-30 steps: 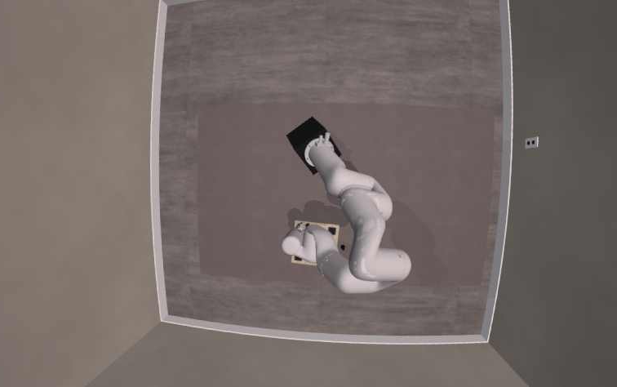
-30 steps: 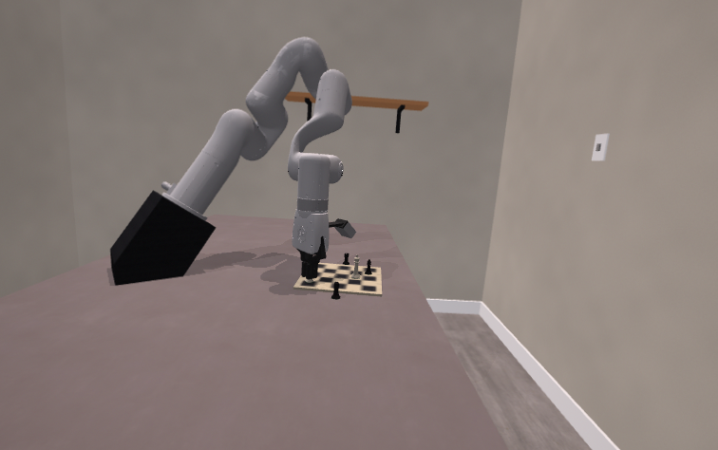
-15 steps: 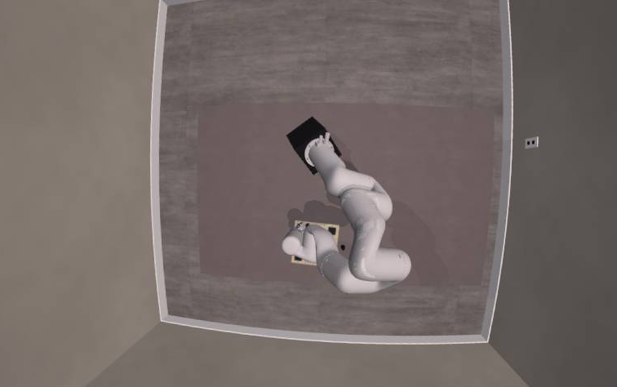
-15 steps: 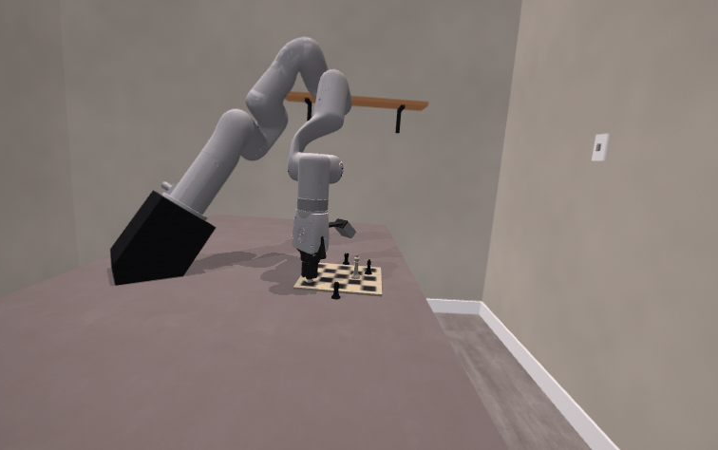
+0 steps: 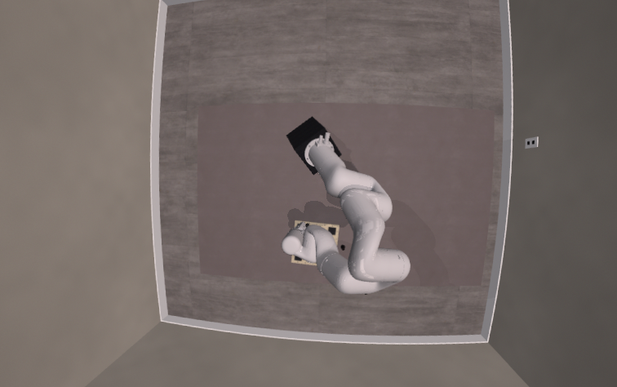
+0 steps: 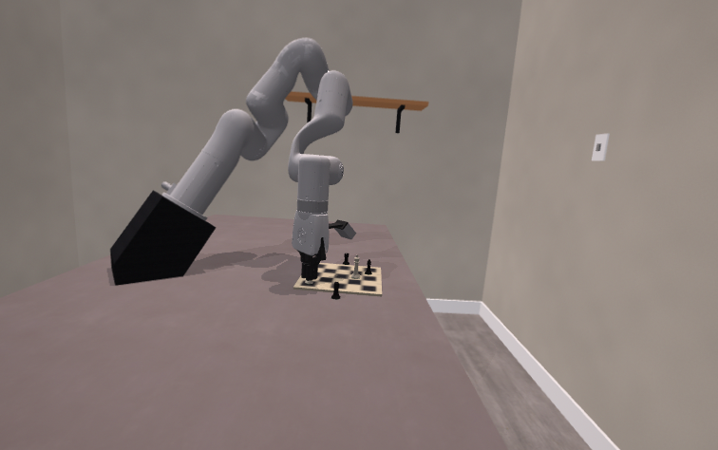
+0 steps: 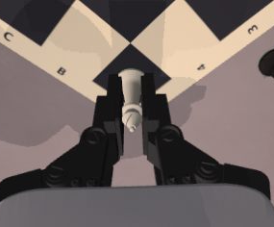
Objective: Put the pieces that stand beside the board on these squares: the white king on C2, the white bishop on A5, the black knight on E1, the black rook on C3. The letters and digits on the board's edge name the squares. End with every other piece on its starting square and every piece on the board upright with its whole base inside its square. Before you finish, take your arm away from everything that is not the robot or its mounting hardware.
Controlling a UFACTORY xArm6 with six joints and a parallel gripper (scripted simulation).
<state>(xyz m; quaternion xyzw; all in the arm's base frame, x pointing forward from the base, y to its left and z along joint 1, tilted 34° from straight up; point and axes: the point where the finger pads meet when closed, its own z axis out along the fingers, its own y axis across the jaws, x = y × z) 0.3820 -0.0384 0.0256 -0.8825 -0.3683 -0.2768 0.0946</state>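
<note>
My hand is 10 mm above the white bishop. Also, from my hand: white king 110 mm ahead, 90 mm to the left; chessboard 70 mm ahead, 80 mm to the left, 40 mm below; black piece 80 mm ahead, 50 mm to the right, 20 mm below.
</note>
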